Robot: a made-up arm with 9 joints.
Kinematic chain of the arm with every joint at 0, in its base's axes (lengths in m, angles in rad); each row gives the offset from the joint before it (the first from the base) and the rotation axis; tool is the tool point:
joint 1: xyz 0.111 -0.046 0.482 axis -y
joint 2: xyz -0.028 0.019 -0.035 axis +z
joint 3: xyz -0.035 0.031 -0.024 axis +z
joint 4: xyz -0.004 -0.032 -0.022 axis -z
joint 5: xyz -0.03 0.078 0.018 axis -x
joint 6: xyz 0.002 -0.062 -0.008 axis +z
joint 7: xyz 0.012 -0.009 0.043 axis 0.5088 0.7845 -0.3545
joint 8: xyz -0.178 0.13 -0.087 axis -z
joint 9: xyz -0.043 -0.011 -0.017 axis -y
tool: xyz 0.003 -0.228 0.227
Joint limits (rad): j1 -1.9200..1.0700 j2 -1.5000..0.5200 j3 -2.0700..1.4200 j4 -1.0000..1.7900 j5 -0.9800..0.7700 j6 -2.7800..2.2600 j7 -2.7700..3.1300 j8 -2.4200..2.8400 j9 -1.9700..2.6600
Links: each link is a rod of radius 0.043 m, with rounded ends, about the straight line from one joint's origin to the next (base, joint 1, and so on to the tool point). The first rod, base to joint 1, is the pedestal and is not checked.
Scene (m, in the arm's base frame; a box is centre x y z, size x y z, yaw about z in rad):
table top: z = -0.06
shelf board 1: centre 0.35 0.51 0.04 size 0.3 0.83 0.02 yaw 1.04
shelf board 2: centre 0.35 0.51 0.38 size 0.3 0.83 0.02 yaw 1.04
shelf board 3: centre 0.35 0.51 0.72 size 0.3 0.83 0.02 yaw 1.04
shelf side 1: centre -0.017 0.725 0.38 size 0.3 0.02 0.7 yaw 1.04
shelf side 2: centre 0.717 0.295 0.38 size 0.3 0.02 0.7 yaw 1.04
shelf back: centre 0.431 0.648 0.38 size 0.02 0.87 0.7 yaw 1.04
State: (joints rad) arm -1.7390 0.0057 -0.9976 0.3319 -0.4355 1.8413 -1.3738 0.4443 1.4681
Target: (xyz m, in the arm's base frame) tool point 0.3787 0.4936 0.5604
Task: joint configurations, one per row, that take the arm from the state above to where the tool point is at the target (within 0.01 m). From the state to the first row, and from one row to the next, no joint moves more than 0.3 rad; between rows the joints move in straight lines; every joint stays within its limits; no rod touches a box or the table.
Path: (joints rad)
1: -1.7355 -0.1901 -1.1525 0.4656 -0.2740 1.7308 -1.0967 0.2872 1.1730
2: -1.7319 -0.3858 -1.3073 0.5994 -0.1125 1.6203 -0.8196 0.1302 0.8779
3: -1.7284 -0.5816 -1.4622 0.7331 0.0490 1.5098 -0.5426 -0.0269 0.5828
4: -1.7248 -0.7773 -1.6170 0.8668 0.2105 1.3993 -0.2655 -0.1839 0.2876
5: -1.7736 -0.7007 -1.5648 0.8031 0.3160 1.4385 -0.2221 0.0973 0.5547
6: -1.8224 -0.6240 -1.5126 0.7394 0.4215 1.4777 -0.1787 0.3785 0.8217
7: -1.8712 -0.5473 -1.4603 0.6758 0.5270 1.5168 -0.1353 0.6597 1.0887
8: -1.9200 -0.4707 -1.4081 0.6121 0.6325 1.5560 -0.0919 0.9410 1.3558

